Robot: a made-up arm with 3 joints. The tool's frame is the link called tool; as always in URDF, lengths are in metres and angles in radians.
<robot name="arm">
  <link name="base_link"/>
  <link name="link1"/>
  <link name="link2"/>
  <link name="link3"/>
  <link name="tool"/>
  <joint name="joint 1" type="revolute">
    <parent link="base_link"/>
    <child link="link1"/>
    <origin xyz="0.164 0.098 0.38" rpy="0 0 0"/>
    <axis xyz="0 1 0"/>
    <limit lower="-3.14" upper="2.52" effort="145" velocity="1.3"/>
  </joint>
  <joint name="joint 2" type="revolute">
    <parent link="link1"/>
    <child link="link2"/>
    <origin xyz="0.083 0.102 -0.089" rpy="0 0 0"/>
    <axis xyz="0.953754 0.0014 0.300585"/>
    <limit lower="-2.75" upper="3.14" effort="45" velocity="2.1"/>
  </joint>
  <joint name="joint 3" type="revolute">
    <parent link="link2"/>
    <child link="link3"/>
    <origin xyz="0.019 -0.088 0.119" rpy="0 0 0"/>
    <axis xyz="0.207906 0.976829 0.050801"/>
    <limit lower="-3.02" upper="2.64" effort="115" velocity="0.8"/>
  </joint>
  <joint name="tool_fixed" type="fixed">
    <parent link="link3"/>
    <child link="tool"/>
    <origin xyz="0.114 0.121 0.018" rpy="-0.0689 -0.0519 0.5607"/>
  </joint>
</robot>
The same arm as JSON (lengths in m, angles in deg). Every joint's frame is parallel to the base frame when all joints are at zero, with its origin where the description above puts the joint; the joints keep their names.
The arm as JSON. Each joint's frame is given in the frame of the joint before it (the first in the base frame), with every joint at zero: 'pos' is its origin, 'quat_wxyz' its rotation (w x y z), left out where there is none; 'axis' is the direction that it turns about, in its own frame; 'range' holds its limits. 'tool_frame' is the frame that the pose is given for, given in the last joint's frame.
{"length_unit": "m", "angle_unit": "deg", "joints": [
  {"joint": "joint 1", "pos": [0.164, 0.098, 0.38], "axis": "+y", "range": [-179.91, 144.39]},
  {"joint": "joint 2", "pos": [0.083, 0.102, -0.089], "axis": [0.953754, 0.0014, 0.300585], "range": [-157.56, 179.91]},
  {"joint": "joint 3", "pos": [0.019, -0.088, 0.119], "axis": [0.207906, 0.976829, 0.050801], "range": [-173.03, 151.26]}
], "tool_frame": {"pos": [0.114, 0.121, 0.018], "quat_wxyz": [0.960312, -0.025912, -0.034446, 0.275576]}}

